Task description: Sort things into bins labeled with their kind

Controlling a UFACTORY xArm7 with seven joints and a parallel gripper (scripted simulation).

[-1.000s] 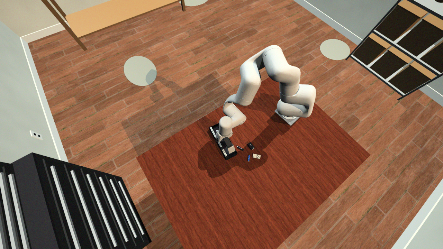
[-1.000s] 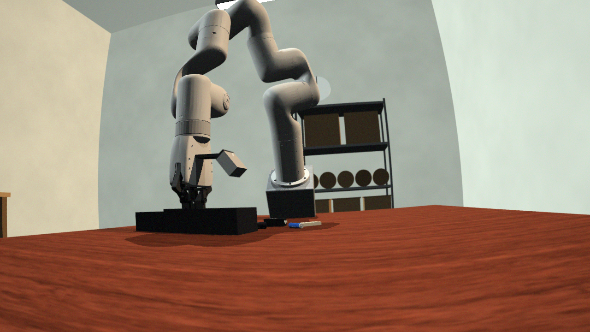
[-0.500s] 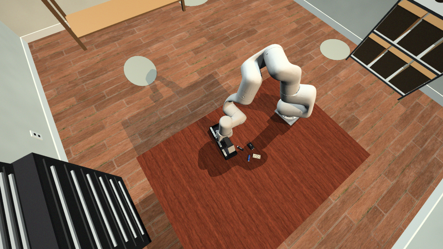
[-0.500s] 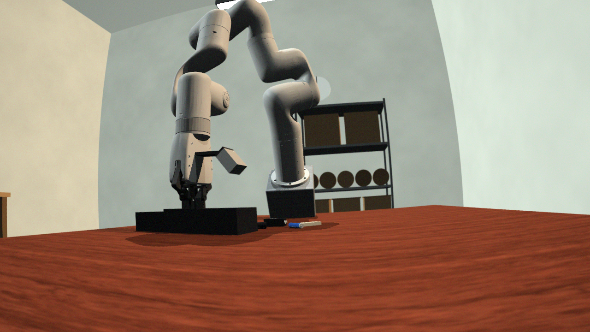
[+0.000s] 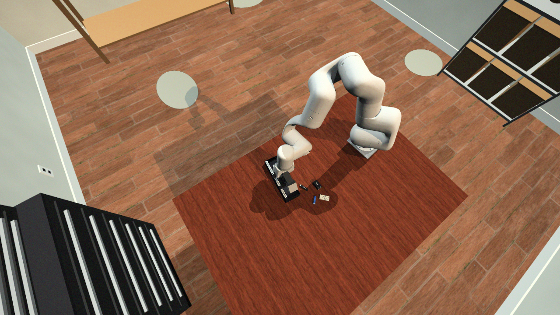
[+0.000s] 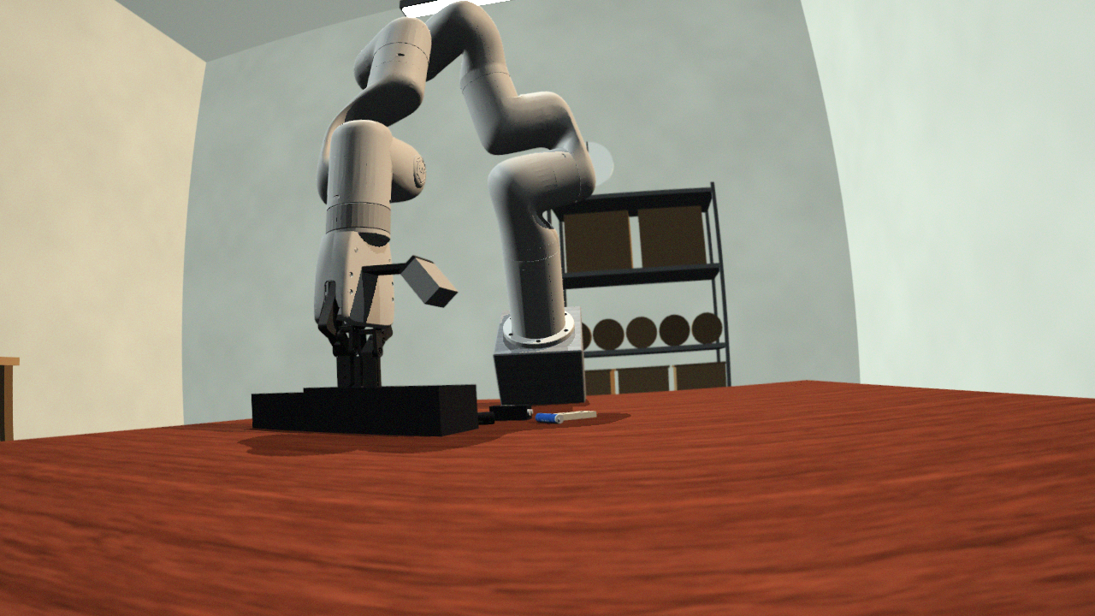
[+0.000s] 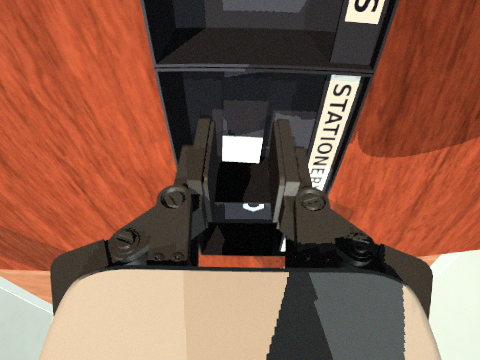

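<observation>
The black bin row lies 1 cm ahead of my hand and 4 cm below it. Round my hand: nut (2 cm behind, 8 cm to the right, 5 cm below); black cylindrical battery (5 cm behind, 12 cm to the left, 5 cm below); black boxy battery (11 cm behind, 17 cm to the left, 5 cm below).
</observation>
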